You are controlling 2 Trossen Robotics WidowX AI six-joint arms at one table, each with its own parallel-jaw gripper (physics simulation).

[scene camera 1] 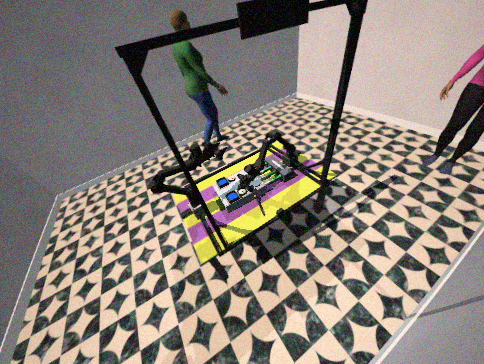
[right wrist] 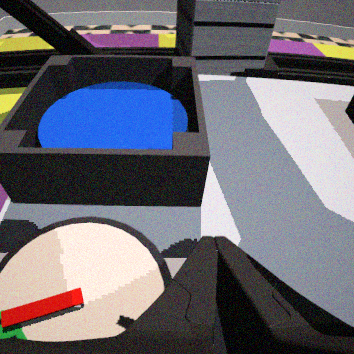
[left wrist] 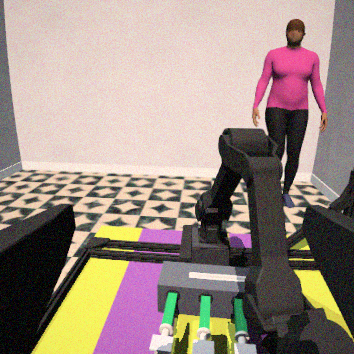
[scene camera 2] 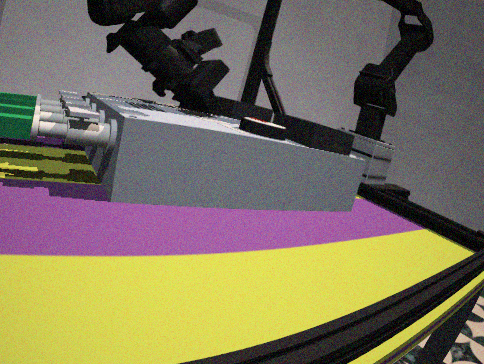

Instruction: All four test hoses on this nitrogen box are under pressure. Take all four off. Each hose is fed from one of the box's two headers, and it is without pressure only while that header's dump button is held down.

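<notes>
The nitrogen box stands on the striped table. Green hoses run from its fittings; three show in the left wrist view, and the right arm may hide the fourth. A blue dump button sits in a black square housing, beside a round gauge whose red needle points to the green mark. My right gripper is shut, with nothing between its fingers, low over the box beside the gauge and short of the housing. My left gripper is open and empty, raised above the table's rear side.
A grey block stands at the hoses' far ends, near the right arm's base. The right arm reaches over the hoses. Black frame posts rise at the table. A person in pink and one in green stand beyond the table.
</notes>
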